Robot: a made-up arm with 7 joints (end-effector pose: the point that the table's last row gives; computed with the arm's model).
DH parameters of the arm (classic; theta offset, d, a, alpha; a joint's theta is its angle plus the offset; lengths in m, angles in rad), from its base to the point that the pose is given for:
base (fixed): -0.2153 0 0.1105 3.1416
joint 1: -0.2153 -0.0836 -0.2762 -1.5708
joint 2: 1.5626 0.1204 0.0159 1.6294
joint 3: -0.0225 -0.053 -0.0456 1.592
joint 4: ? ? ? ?
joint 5: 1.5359 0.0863 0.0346 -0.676
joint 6: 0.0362 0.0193 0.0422 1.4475
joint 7: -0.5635 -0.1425 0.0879 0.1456
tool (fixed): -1.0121 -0.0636 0 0
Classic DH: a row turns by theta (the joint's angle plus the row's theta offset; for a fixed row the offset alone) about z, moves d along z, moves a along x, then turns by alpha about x.
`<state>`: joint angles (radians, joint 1 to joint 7).
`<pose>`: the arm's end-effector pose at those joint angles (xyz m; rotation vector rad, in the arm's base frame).
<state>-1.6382 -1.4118 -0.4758 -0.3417 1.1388 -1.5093 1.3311</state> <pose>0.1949 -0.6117 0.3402 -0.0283 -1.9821 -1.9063</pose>
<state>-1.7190 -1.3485 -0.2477 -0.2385 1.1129 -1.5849 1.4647</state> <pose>0.1610 -0.5734 0.3576 -0.3996 -2.0494 -1.9109</pose>
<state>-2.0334 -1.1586 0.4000 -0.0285 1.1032 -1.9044 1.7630</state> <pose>0.1859 -0.4070 0.4258 -1.4686 -1.9657 -1.6955</pose>
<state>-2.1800 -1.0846 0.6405 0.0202 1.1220 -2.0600 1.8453</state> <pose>0.2356 -0.3262 0.4558 -1.8195 -1.9081 -1.4967</pose>
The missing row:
joint 4: 0.6711 0.0752 -0.0162 1.4962
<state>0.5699 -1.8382 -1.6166 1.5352 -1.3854 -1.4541 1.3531</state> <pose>-0.3529 0.0761 -0.1237 -0.3751 0.8966 0.0569</pose>
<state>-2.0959 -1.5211 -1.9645 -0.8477 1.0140 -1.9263 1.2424</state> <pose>0.7112 -0.1814 0.3098 0.9499 -1.1959 -0.8202</pose>
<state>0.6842 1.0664 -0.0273 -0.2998 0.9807 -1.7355 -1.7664</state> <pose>0.0389 0.1848 -0.1450 1.0518 -0.5342 -1.3208</pose>
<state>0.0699 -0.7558 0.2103 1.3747 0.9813 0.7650 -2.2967</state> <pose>-0.2253 -0.1603 0.0337 -0.7687 0.4903 -0.3647</pose>
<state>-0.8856 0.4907 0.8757 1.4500 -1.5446 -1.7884 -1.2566</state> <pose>0.0786 -0.1454 0.0920 -0.8956 -1.8579 2.1783</pose>
